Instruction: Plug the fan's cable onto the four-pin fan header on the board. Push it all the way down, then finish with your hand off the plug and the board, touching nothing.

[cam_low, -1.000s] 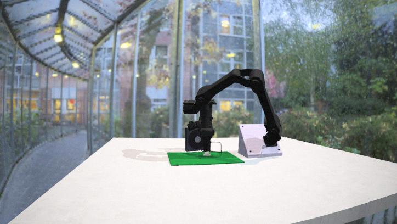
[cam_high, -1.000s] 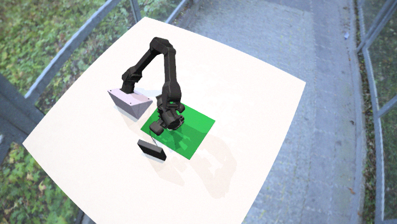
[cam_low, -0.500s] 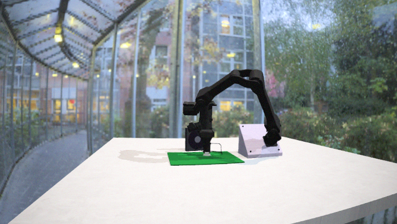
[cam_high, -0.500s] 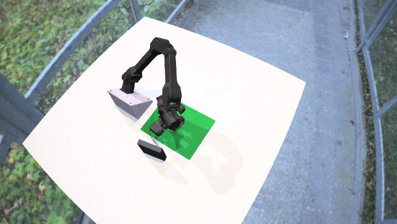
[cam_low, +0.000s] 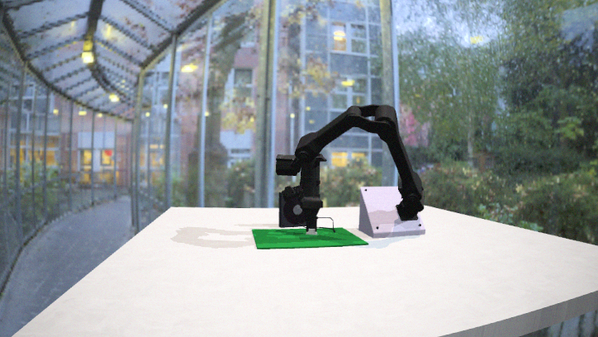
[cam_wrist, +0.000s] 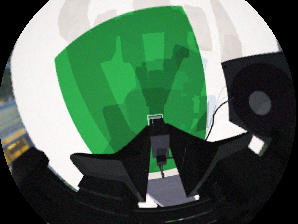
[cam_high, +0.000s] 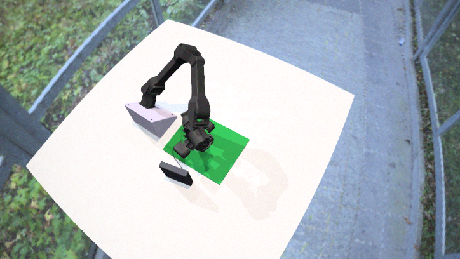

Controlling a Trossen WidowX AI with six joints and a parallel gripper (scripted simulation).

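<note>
Now: the black plug 1 cm behind my gripper tip and 1 cm above it. The rest, counted from my gripper tip: black fan 14 cm to the right, 4 cm above, 1 cm ahead; then green board 4 cm below, 3 cm to the left, 2 cm ahead.
</note>
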